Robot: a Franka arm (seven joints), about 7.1 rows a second.
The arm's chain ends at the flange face. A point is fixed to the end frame.
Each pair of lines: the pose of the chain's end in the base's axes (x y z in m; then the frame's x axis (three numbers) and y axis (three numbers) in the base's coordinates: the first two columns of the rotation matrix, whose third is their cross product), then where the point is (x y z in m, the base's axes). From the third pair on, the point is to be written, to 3 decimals.
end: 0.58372 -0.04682 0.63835 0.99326 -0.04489 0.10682 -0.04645 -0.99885 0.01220
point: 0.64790 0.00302 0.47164
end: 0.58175 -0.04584 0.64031 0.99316 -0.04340 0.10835 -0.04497 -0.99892 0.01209
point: 0.64611 0.00411 0.47371
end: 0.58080 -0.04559 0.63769 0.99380 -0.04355 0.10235 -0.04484 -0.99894 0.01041
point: 0.644 0.005 0.471
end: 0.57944 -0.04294 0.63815 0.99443 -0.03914 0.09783 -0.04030 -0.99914 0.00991
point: 0.642 0.008 0.471
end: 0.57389 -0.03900 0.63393 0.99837 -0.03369 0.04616 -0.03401 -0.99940 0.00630
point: 0.627 0.013 0.464
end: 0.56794 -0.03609 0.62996 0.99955 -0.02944 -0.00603 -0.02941 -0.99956 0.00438
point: 0.612 0.017 0.458
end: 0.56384 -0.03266 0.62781 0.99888 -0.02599 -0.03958 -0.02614 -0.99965 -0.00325
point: 0.602 0.022 0.455
